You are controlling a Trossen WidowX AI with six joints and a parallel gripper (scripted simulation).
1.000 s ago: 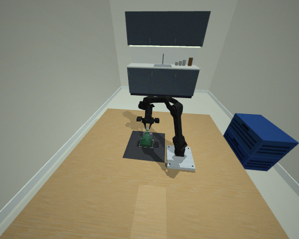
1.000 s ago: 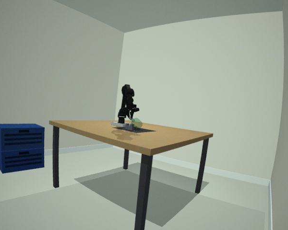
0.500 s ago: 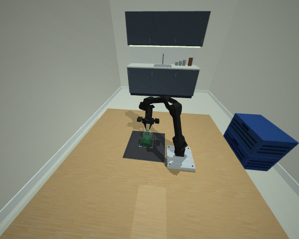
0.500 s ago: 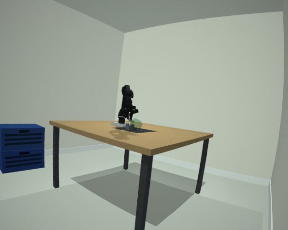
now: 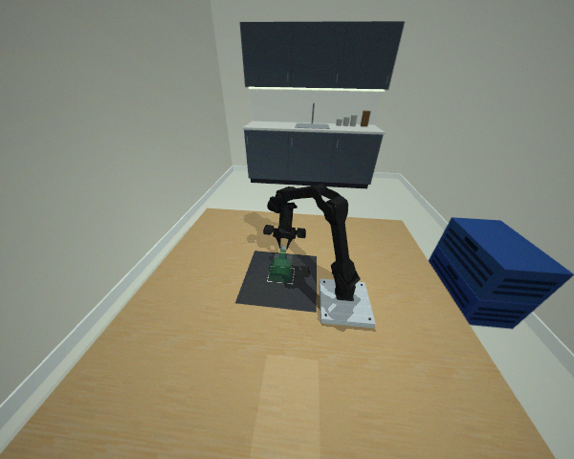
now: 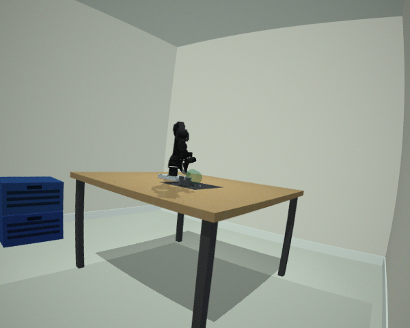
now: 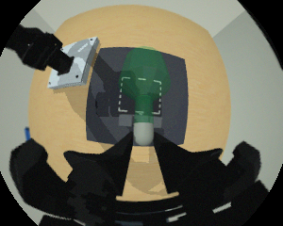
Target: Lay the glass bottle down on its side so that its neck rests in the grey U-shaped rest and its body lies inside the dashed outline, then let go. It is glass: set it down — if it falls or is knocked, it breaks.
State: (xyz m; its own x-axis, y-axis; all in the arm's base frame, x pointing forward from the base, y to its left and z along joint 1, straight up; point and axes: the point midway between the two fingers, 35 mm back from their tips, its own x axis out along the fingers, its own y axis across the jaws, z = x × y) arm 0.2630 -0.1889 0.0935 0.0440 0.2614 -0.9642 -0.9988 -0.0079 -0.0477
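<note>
Now: gripper tip 5 cm to the right of the green glass bottle and 1 cm above it. Round my gripper tip: dark mat (9 cm to the left, 9 cm below).
</note>
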